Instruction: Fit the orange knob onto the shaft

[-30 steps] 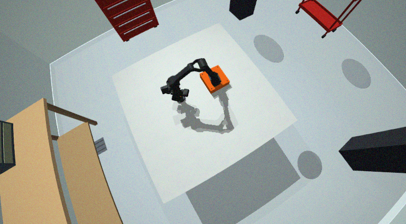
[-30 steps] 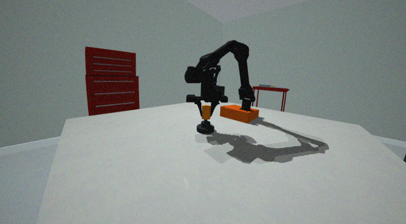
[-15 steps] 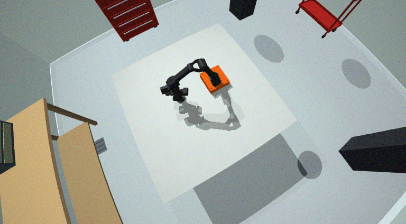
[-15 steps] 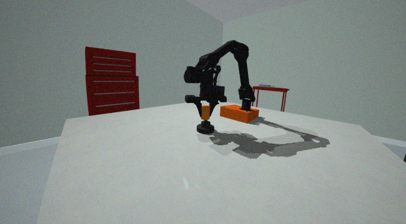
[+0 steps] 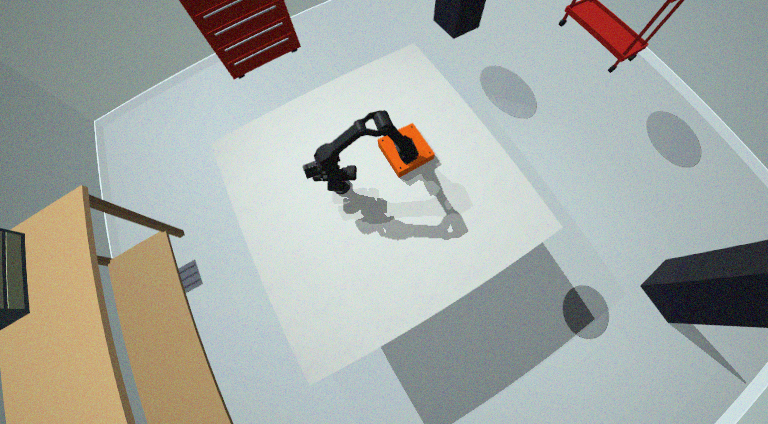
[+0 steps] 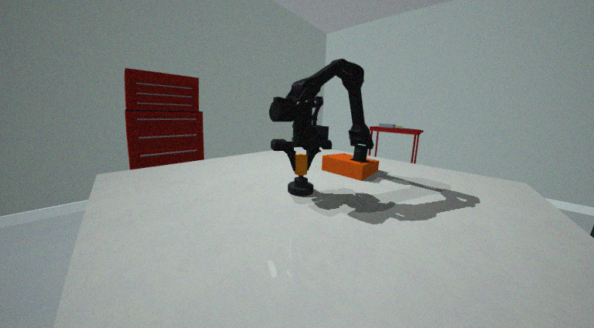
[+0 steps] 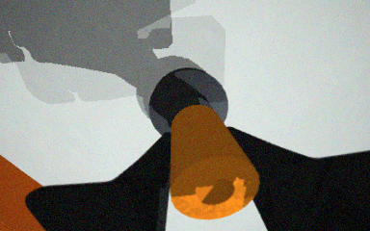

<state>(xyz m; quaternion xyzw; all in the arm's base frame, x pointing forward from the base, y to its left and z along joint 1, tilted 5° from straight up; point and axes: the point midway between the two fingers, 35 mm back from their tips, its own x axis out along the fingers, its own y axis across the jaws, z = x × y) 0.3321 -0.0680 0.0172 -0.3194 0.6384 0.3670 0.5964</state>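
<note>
Right now my gripper tip is 2 cm below the orange knob. Also, from my gripper tip: pedestal 4 cm below.
</note>
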